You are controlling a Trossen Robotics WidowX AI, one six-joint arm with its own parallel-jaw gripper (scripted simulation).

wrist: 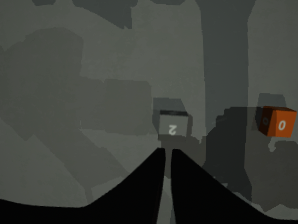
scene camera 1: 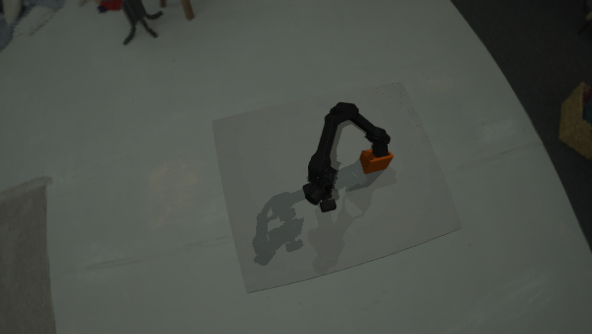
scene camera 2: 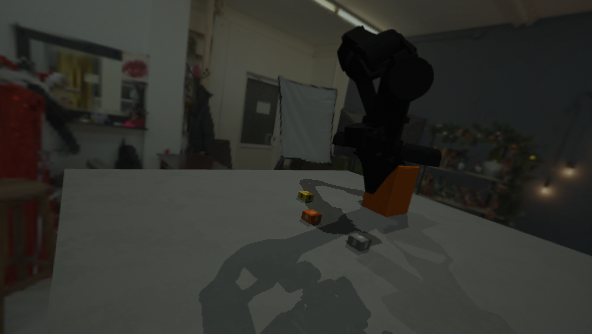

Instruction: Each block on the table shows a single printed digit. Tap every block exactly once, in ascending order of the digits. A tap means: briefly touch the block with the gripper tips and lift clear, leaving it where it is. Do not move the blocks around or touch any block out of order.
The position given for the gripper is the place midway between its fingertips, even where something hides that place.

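Observation:
Shut and holding nothing, the gripper point(scene camera 2: 369, 193) is visible in the wrist view point(wrist: 167, 155) too.

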